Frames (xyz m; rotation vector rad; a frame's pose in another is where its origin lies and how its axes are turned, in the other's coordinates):
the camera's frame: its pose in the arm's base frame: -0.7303 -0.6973 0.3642 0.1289 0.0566 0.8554
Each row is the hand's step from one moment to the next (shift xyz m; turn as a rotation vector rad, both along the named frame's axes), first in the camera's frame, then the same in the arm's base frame.
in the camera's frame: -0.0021 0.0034 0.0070 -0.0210 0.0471 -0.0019
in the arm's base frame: -0.0032 0.0000 0.0074 -0.0492 0.0149 0.0045
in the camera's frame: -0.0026 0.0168 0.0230 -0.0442 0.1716 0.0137
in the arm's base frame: -0.0119 0.0068 0.0251 -0.1561 0.0767 0.0368
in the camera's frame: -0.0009 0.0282 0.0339 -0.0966 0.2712 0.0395
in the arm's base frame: -0.0183 0.0145 0.0374 -0.2623 0.0994 0.0758
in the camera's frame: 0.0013 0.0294 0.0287 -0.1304 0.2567 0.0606
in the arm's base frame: -0.0182 0.0175 0.0324 -0.2715 0.0625 0.0947
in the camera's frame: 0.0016 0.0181 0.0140 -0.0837 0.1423 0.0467
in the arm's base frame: -0.0111 0.0117 0.0163 -0.1566 0.0248 0.0655
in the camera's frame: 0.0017 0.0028 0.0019 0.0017 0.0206 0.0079
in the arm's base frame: -0.0008 0.0029 0.0023 -0.0135 0.0139 0.0106
